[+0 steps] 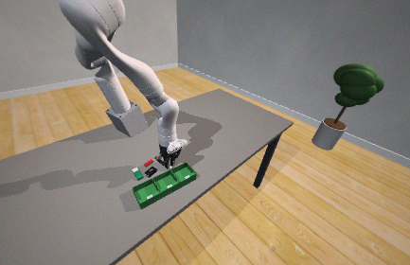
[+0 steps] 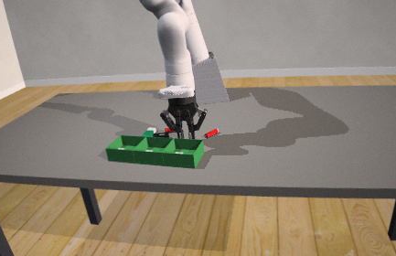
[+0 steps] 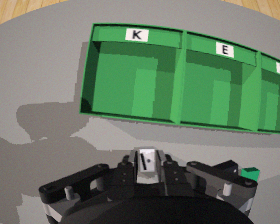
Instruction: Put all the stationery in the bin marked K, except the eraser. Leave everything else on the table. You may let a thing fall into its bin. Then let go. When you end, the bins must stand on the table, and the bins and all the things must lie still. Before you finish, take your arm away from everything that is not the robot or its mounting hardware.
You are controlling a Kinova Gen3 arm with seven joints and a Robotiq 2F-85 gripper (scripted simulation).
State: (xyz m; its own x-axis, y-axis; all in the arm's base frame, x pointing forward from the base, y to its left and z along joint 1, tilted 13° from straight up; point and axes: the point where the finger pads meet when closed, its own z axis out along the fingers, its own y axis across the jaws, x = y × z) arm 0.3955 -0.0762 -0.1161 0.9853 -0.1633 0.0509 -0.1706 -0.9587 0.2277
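The grey-white item is 10 mm below my hand. Round my hand: green-and-white eraser: 120 mm to the right, 90 mm behind, 20 mm below; green bin: 80 mm to the right, 60 mm ahead; black item: 90 mm to the right, 40 mm behind, 10 mm below.
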